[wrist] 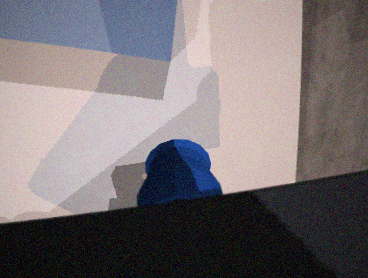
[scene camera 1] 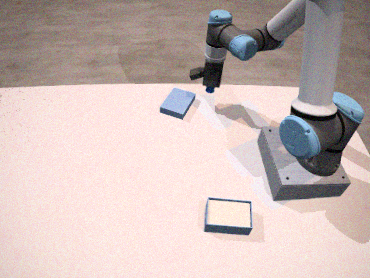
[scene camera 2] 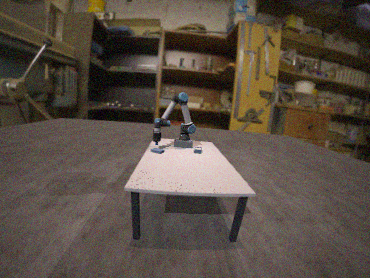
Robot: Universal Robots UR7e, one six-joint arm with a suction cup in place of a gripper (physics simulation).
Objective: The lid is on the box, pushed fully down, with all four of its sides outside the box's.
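Places are measured from the arm's base along level axes (x down, y ahead, z right), in metres.
Pixels of known places: end effector, tool point: [wrist: 178, 168] [scene camera 1: 209, 90] [scene camera 2: 156, 144]; arm's base, origin of the base link: [scene camera 1: 316, 158] [scene camera 2: 184, 139].
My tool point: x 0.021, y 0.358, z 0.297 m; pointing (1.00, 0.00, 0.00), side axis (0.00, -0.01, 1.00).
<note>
For each thing: its middle in the pictures, then the offset to it from my tool point. Level surfaces: height alone.
- lid, body centre: [scene camera 1: 178, 102] [scene camera 2: 157, 150] dx +0.040, dy +0.114, dz -0.047 m
- box, body centre: [scene camera 1: 228, 216] [scene camera 2: 198, 150] dx +0.029, dy -0.080, dz -0.504 m
- table, its level: dx +0.053 m
The lid [scene camera 1: 178, 102] [scene camera 2: 157, 150] [wrist: 65, 22] is a flat blue slab lying on the table, near its far edge in the first scene view. The box [scene camera 1: 228, 215] [scene camera 2: 198, 150] is dark blue with a cream inside; it stands upright and uncovered, apart from the lid, nearer the camera in the first scene view. My gripper, a blue suction cup [scene camera 1: 210, 90] [scene camera 2: 157, 143] [wrist: 179, 172], is open and holds nothing. It hangs above the table beside the lid, to the lid's right in the first scene view.
The arm's grey base block [scene camera 1: 280, 172] [scene camera 2: 183, 143] stands on the table [scene camera 1: 100, 200] [scene camera 2: 190, 175], right of the lid and behind the box in the first scene view. The table's far edge runs close behind the lid. Shelves stand in the background.
</note>
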